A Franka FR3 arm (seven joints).
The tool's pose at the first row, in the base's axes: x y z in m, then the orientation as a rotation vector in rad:
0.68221 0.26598 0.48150 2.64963 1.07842 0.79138
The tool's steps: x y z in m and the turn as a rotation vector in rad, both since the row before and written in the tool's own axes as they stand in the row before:
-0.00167 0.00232 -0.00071 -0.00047 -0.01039 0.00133
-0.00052 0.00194 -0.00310 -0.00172 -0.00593 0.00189
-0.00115 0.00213 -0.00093 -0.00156 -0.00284 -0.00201
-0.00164 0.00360 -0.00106 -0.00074 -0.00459 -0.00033
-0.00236 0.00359 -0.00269 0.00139 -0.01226 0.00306
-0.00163 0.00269 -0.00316 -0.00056 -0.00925 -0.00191
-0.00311 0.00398 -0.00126 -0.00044 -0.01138 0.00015
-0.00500 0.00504 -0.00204 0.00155 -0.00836 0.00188
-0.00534 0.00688 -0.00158 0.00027 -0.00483 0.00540
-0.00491 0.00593 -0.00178 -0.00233 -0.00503 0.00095
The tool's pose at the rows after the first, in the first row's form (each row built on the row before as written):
0.68222 0.26312 0.48222 2.65138 1.07391 0.77715
0.68142 0.26126 0.48531 2.65198 1.06895 0.76974
0.68150 0.25890 0.48638 2.64950 1.06971 0.76588
0.68209 0.25514 0.48789 2.64911 1.06849 0.75961
0.68138 0.25086 0.49052 2.65368 1.06251 0.74252
0.68034 0.24775 0.49354 2.65266 1.06220 0.72935
0.68013 0.24272 0.49486 2.65335 1.05883 0.71358
0.67896 0.23563 0.49657 2.65664 1.05531 0.70170
0.67888 0.22698 0.49843 2.66105 1.04746 0.69589
0.67837 0.21932 0.50029 2.66011 1.04353 0.68982

